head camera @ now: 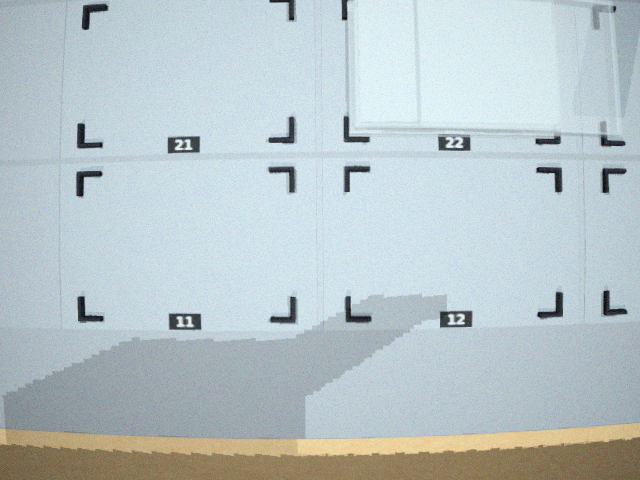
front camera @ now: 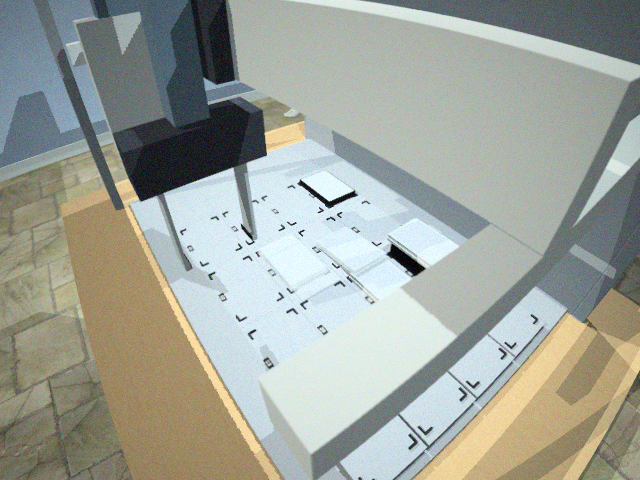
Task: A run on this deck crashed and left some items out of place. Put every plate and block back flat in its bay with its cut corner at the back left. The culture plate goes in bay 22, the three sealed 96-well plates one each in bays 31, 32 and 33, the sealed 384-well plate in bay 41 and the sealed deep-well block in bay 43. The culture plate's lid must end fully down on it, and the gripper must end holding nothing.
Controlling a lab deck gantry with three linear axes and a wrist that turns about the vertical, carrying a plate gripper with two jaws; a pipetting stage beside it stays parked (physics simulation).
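Observation:
My gripper is open and empty at the left of the deck in the front view, apart from the culture plate. The pale culture plate lies in bay 22; its clear lid is shifted right, over the edge of bay 23. A white plate lies off-centre between bays 32 and 33, close against another plate at bay 33. The plate at bay 41 has a dark lower edge. A white-topped item stands around bay 43, partly hidden. I cannot make out a third 96-well plate or the cut corners.
A thick pale beam crosses the front view and hides part of the deck. A large grey panel rises over the deck's right side. Bay labels 21, 11 and 12 show. A wooden edge borders the deck.

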